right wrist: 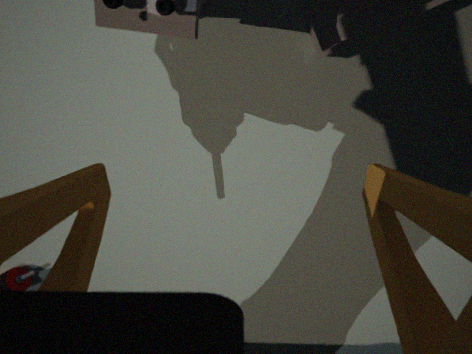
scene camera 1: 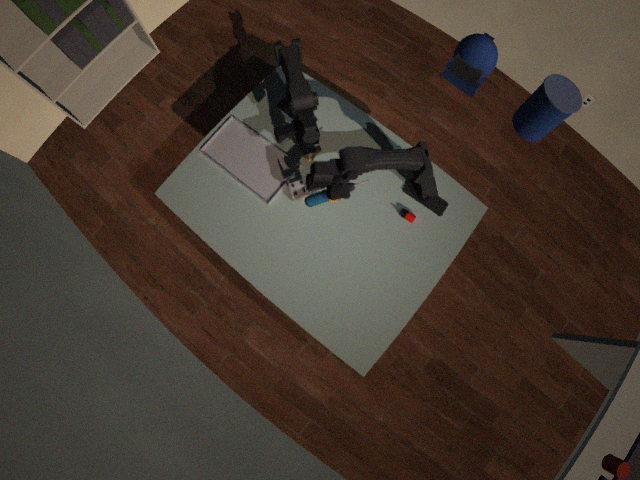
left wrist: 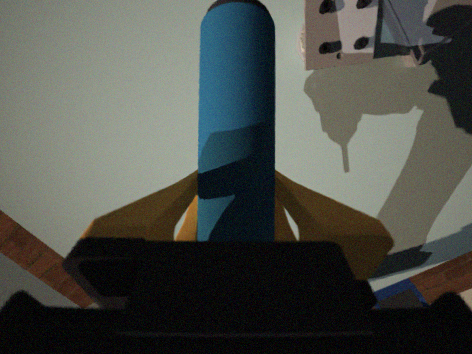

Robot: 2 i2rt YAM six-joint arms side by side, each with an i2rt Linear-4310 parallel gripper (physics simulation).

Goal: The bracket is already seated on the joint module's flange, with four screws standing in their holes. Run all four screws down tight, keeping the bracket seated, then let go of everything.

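Places are measured from the left arm's base along level axes (x back, y left, z down), in centimetres.
Pixels of known places: left gripper, fingertip midpoint: (scene camera 1: 331, 196) (left wrist: 236, 176); right gripper, fingertip midpoint: (right wrist: 236, 178) (scene camera 1: 305, 151); left arm's base, origin of the base link: (scene camera 1: 425, 197).
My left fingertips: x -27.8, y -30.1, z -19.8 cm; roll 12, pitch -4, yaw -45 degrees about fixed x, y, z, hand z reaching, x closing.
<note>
For each thing: its top centre in the pictures, then the offset to it from my left fingertips. Level surfaces: height alone.
- shallow pinkish tray, middle of its top: (scene camera 1: 248, 157) dx +0.3, dy -42.8, dz +18.2 cm
- pale table top, its level: dz +19.8 cm
- black object, middle of its top: (right wrist: 5, 290) (scene camera 1: 405, 212) dx +15.8, dy +25.7, dz +16.4 cm
My left gripper (scene camera 1: 336, 199) (left wrist: 236, 176) is shut on the blue handle of a screwdriver (scene camera 1: 316, 198) (left wrist: 237, 90). Its shank is hidden in the left wrist view. The pinkish bracket (scene camera 1: 296, 190) (left wrist: 347, 59) (right wrist: 150, 26) is beyond the handle, to the upper right in the left wrist view. Four dark screws (left wrist: 330, 47) (right wrist: 165, 6) show on its face in the left wrist view; how deep they sit I cannot tell. The joint module is not clearly distinguishable from the dark shapes beside the bracket. My right gripper (scene camera 1: 311, 155) (right wrist: 236, 178) is open and empty, near the bracket.
A shallow pinkish tray (scene camera 1: 242, 157) lies left of the bracket on the pale table top (scene camera 1: 330, 268). A small red and black object (scene camera 1: 409, 217) (right wrist: 19, 278) lies at the right. Both arms stand close together, and their shadows cross the table beside the bracket.
</note>
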